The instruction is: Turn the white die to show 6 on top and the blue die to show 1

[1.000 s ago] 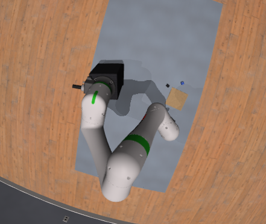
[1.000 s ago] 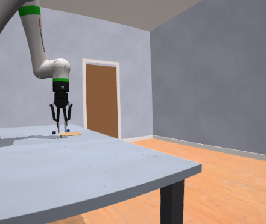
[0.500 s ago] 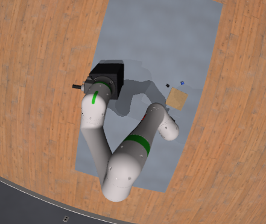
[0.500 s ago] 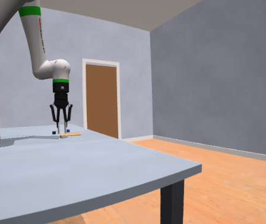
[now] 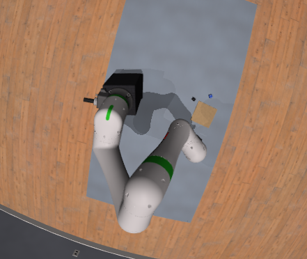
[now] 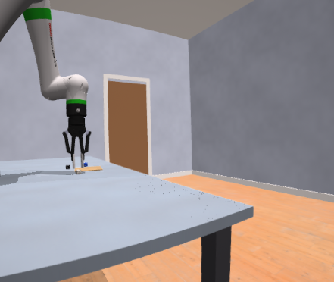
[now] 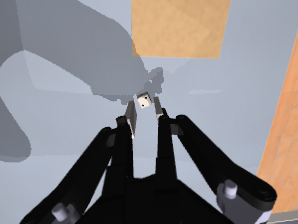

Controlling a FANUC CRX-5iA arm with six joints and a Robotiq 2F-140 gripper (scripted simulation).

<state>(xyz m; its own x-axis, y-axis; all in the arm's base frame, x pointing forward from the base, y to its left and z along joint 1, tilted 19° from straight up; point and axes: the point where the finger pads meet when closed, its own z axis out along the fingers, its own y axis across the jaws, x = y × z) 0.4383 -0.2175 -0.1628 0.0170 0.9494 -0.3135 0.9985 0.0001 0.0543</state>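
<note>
Right now the white die is 10 mm to the left of my hand and 50 mm below it. Also, from my hand: blue die 90 mm ahead, 260 mm to the left, 50 mm below; black die 10 mm behind, 220 mm to the left, 50 mm below; tan mat 80 mm ahead, 130 mm to the left, 60 mm below.
</note>
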